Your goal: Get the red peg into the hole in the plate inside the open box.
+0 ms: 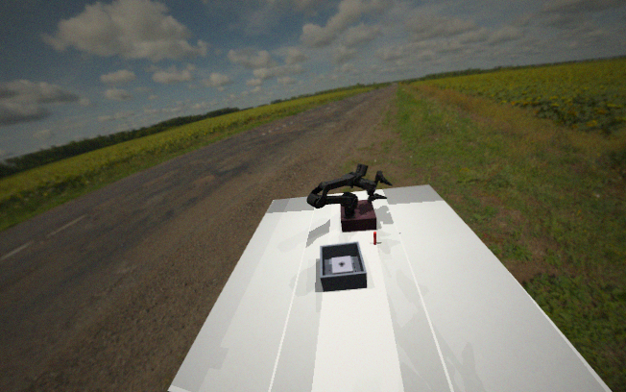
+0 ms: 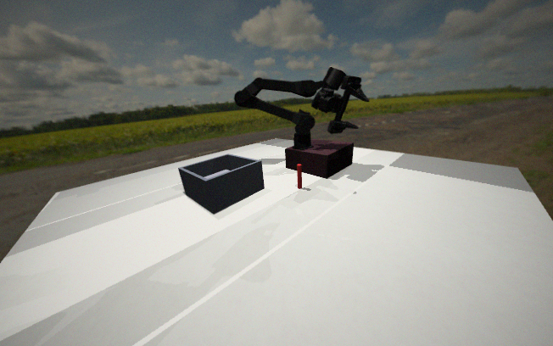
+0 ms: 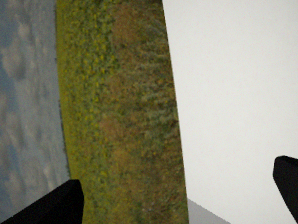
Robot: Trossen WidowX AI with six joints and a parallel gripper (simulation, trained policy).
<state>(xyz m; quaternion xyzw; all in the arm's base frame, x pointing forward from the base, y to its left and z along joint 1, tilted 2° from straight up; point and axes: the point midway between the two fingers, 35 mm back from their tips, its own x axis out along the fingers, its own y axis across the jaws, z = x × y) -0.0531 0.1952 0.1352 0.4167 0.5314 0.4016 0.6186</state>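
The red peg is 190 mm ahead of my gripper tip, 80 mm to the right of it and 170 mm below it. From my gripper tip the other things lie so: grey plate 400 mm ahead, 230 mm to the right, 170 mm below; then dark box 400 mm ahead, 230 mm to the right, 190 mm below.
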